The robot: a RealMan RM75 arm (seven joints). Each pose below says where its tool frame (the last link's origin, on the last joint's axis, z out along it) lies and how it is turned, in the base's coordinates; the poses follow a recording.
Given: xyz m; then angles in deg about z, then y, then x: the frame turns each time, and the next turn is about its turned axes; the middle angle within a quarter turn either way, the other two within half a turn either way.
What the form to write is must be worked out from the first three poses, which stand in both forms.
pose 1, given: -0.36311, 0.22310, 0.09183, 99.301, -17.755, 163.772
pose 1, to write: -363.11, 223.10, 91.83, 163.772, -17.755, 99.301
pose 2, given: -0.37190, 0.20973, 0.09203, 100.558, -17.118, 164.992
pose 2, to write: -371.90, 209.73, 92.03, 164.992, -17.118, 100.558
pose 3, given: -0.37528, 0.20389, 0.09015, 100.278, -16.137, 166.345
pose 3, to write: -375.28, 203.89, 90.15, 166.345, -16.137, 100.278
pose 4, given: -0.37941, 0.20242, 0.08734, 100.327, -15.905, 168.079
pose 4, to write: -379.41, 202.42, 87.34, 168.079, -15.905, 100.327
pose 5, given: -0.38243, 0.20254, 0.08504, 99.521, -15.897, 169.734
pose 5, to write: -382.43, 202.54, 85.04, 169.734, -15.897, 99.521
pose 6, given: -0.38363, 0.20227, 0.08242, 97.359, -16.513, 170.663
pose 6, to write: -383.63, 202.27, 82.42, 170.663, -16.513, 97.359
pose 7, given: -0.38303, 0.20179, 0.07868, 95.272, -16.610, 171.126
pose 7, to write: -383.03, 201.79, 78.68, 171.126, -16.610, 95.272
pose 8, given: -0.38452, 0.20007, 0.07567, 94.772, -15.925, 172.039
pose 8, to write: -384.52, 200.07, 75.67, 172.039, -15.925, 94.772
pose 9, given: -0.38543, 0.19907, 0.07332, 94.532, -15.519, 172.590
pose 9, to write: -385.43, 199.07, 73.32, 172.590, -15.519, 94.532
